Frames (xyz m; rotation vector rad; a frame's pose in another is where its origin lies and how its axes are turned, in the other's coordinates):
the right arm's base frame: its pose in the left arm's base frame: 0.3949 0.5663 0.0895 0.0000 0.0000 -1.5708
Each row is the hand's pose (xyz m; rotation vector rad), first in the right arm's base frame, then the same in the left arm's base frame.
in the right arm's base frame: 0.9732 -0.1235 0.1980 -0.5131 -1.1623 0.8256
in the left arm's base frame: 0.2714 -0.4069 0.2875 -1.1617 -0.4501 -0.5383
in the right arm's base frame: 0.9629 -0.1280 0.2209 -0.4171 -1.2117 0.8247
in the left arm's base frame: 0.2669 -0.3966 0.3104 -1.1292 -0.5509 -0.5355
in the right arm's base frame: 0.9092 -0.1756 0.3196 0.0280 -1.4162 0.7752
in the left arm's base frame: 0.2193 -0.3429 0.4091 -0.9656 -1.0045 -0.5357
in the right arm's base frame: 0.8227 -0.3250 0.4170 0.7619 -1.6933 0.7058
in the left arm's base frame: 0.0699 -0.2564 0.5065 -0.6448 -1.6998 -0.4076
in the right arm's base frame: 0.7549 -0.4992 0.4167 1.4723 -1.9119 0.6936
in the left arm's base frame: -0.1043 -0.1886 0.5062 -0.2971 -2.2868 -0.0849
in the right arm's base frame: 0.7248 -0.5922 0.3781 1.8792 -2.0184 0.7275
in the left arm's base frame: -0.1973 -0.1585 0.4676 -0.0915 -2.5632 0.2050
